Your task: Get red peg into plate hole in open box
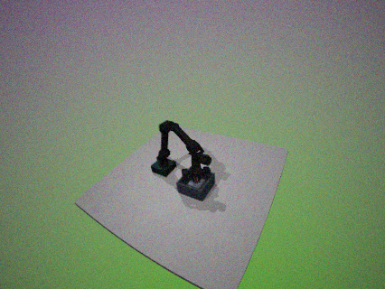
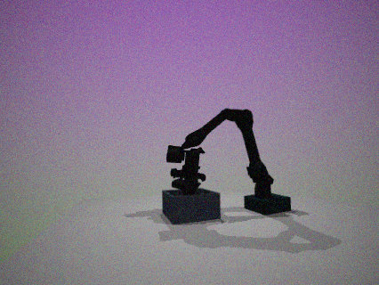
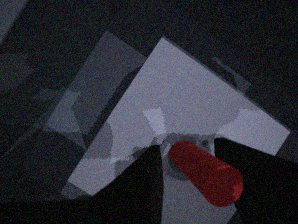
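Right now the red peg is right at my gripper tip. Also, from my gripper tip: plate 20 mm below; dark blue box 40 mm below.
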